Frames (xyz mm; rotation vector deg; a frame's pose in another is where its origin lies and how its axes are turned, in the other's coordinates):
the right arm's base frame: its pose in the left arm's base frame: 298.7 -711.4 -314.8 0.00 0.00 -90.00
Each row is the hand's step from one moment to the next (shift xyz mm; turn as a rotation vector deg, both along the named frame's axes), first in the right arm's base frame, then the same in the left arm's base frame.
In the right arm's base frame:
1: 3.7 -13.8 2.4 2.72 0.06 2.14
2: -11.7 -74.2 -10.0 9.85 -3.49 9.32
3: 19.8 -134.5 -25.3 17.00 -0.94 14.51
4: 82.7 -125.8 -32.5 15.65 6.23 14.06
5: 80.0 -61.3 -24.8 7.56 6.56 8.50
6: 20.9 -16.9 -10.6 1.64 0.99 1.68
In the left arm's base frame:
1: -13.8 -3.7 2.4 0.06 -2.72 2.14
2: -74.2 11.7 -10.0 -3.49 -9.85 9.32
3: -134.5 -19.8 -25.3 -0.94 -17.00 14.51
4: -125.8 -82.7 -32.5 6.23 -15.65 14.06
5: -61.3 -80.0 -24.8 6.56 -7.56 8.50
6: -16.9 -20.9 -10.6 0.99 -1.64 1.68

